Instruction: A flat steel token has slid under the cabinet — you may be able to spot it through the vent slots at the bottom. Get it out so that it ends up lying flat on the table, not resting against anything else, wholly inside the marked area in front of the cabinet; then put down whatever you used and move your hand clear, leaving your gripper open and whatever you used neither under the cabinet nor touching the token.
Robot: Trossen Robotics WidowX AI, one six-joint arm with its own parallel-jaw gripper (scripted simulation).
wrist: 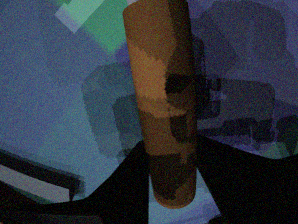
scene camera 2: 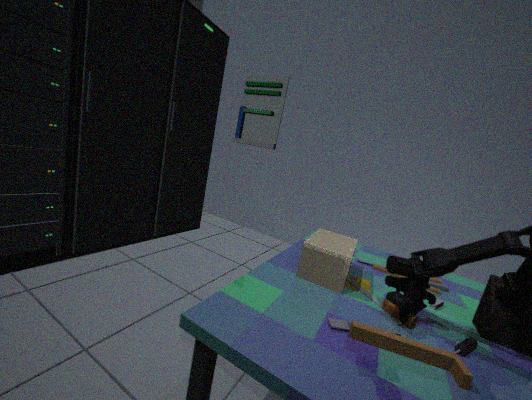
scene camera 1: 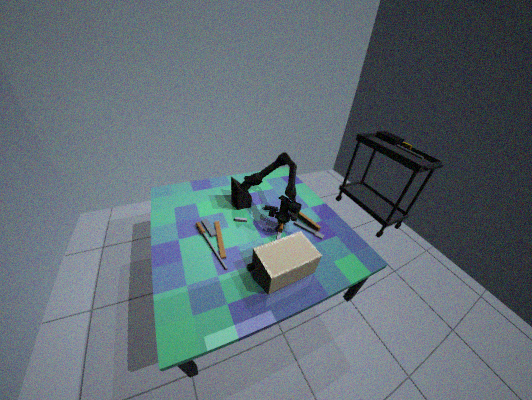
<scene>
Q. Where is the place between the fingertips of the gripper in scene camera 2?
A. At 404, 320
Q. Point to a l-shaped wooden bar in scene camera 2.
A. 434, 356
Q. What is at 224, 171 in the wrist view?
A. The gripper.
</scene>
